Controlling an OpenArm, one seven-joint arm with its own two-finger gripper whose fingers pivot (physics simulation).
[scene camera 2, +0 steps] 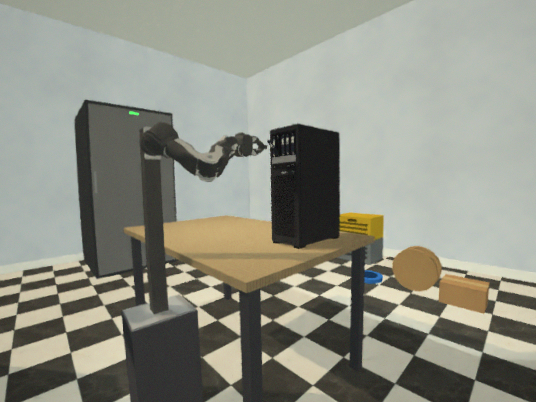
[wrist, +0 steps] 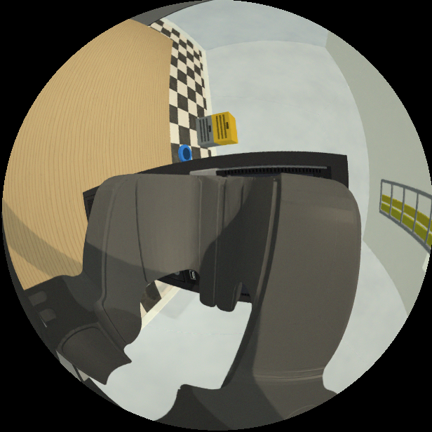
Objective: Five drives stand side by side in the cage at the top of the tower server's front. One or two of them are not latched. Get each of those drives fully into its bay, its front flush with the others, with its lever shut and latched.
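The black tower server [scene camera 2: 318, 185] [wrist: 337, 163] stands upright on the table. Its drive cage [scene camera 2: 284, 144] is at the top of the front, with light-marked drives side by side. A small dark piece [scene camera 2: 269, 144] stands out at the cage's left edge, close to the fingertips; whether it is a lever is too small to tell. My gripper [scene camera 2: 265, 146] [wrist: 228, 245] is shut and empty, its tips just in front of the cage's left side. In the wrist view the fingers hide most of the cage; a small drive label [wrist: 193, 274] shows below them.
The wooden table [scene camera 2: 215, 245] [wrist: 100, 100] carries the server. Behind it are a yellow and grey box [scene camera 2: 370, 226] [wrist: 225, 128] and a blue ring [scene camera 2: 378, 279] [wrist: 180, 153]. A round wooden disc [scene camera 2: 416, 268] and a wooden block [scene camera 2: 464, 294] are at the right. A tall grey cabinet [scene camera 2: 120, 200] stands at the left.
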